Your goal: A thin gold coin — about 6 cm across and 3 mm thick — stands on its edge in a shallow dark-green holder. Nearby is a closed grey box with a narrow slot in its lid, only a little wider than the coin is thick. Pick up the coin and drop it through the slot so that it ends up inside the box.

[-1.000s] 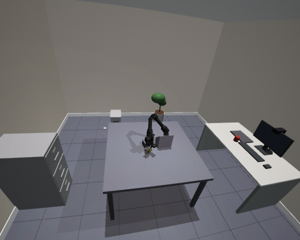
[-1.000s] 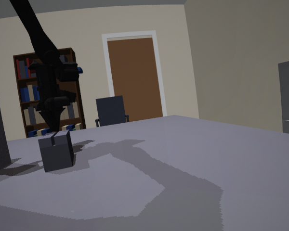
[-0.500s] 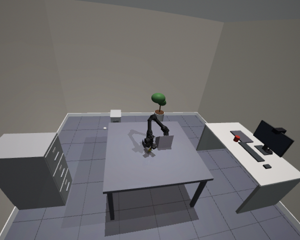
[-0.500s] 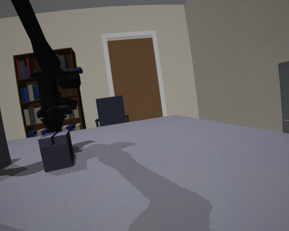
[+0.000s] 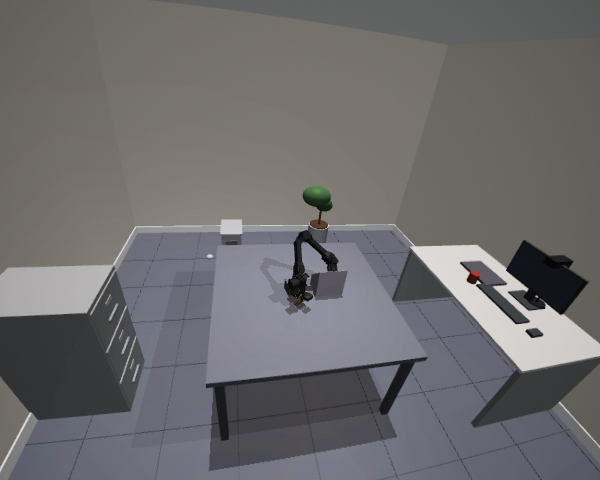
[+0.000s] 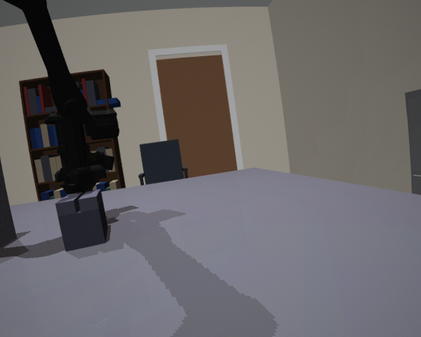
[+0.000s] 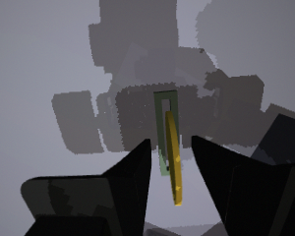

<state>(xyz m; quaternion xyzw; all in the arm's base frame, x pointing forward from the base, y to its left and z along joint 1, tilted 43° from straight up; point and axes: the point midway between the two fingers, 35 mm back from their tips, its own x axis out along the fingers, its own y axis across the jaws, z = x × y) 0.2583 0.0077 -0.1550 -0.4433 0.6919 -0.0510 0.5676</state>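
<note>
Now: the gold coin 10 mm above my gripper tip.
</note>
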